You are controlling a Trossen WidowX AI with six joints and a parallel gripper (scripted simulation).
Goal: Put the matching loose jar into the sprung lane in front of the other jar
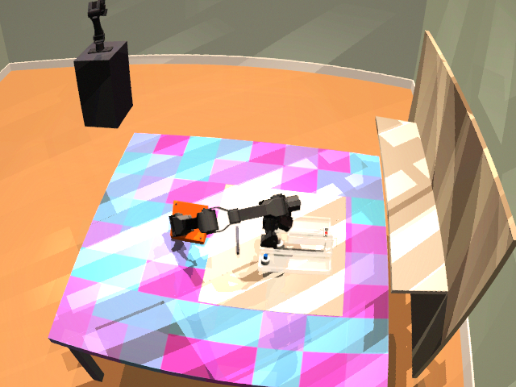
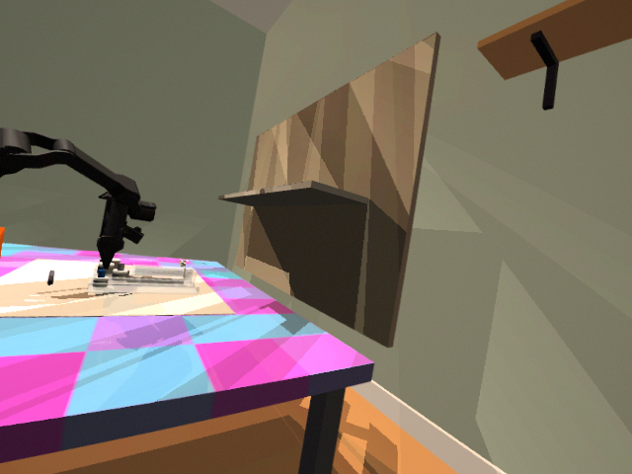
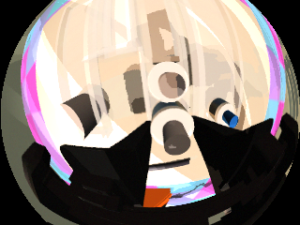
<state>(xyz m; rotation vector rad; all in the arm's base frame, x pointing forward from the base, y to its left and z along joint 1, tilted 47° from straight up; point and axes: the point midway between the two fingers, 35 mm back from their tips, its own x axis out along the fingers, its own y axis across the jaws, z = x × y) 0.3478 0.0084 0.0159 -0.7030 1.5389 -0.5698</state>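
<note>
My gripper tip is 13 cm past the thin dark rod, 4 cm above it and 2 cm to the right of it. The rest, counted from my gripper tip: clear sprung lane (14 cm ahead, 4 cm to the left, 3 cm below); then red mark (22 cm ahead, 6 cm to the left, 2 cm above); then pusher plate (14 cm ahead, 4 cm to the left).
</note>
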